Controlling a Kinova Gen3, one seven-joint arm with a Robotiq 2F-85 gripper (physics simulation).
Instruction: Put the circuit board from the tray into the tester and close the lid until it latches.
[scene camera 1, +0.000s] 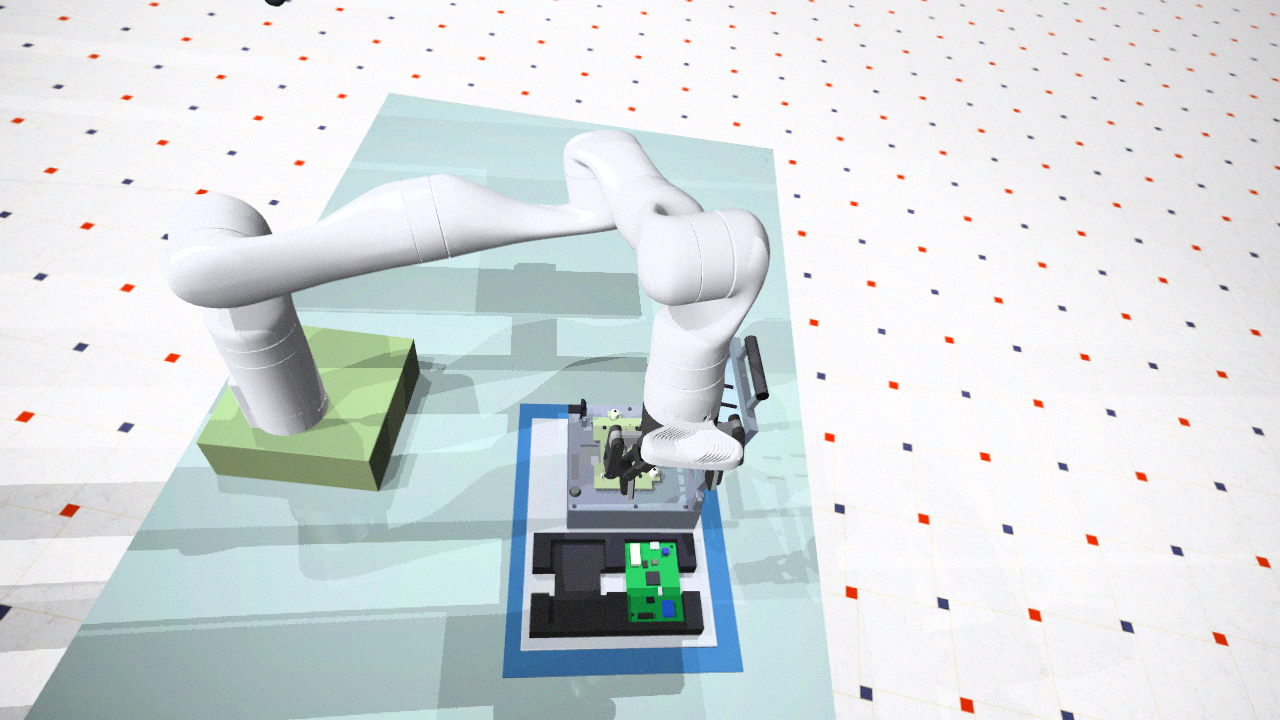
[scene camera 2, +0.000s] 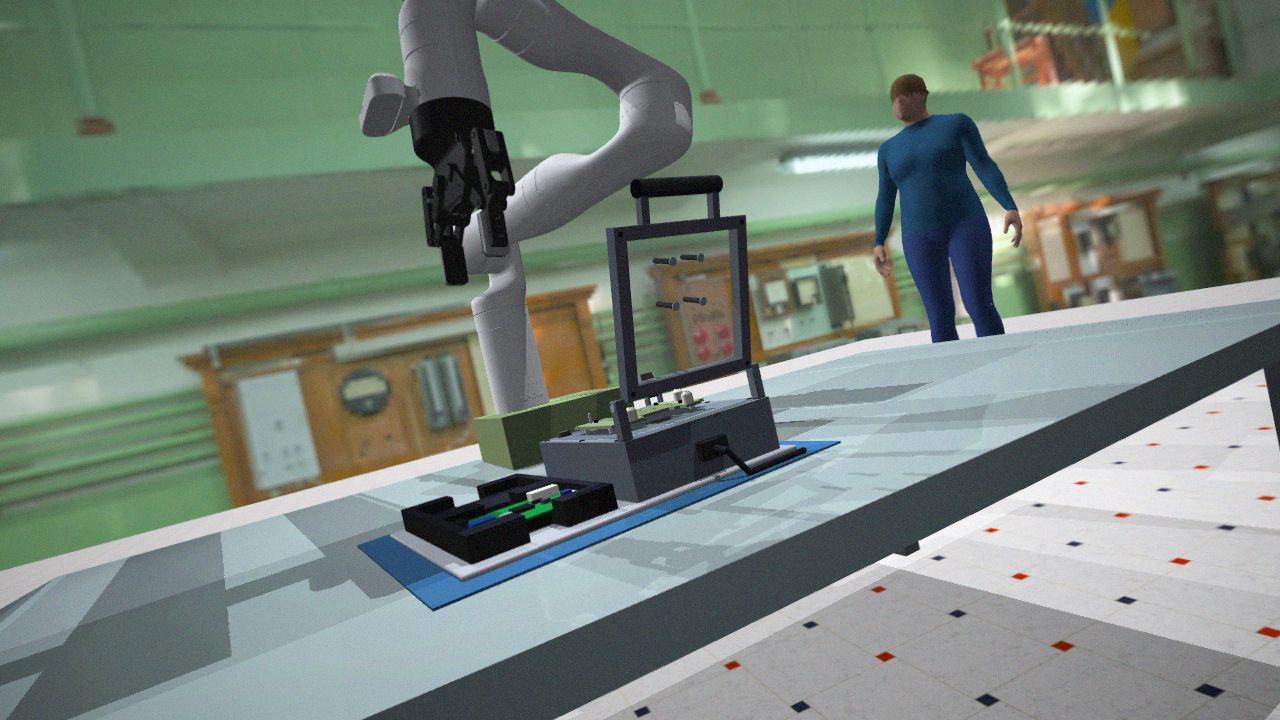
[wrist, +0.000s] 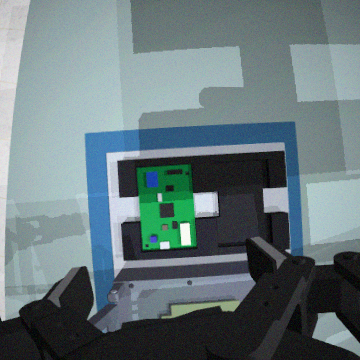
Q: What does my gripper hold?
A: Nothing.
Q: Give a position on a green circuit board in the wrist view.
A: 165, 195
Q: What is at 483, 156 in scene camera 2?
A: My gripper.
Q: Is my gripper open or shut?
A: Open.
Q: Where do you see a clear lid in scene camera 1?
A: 737, 399
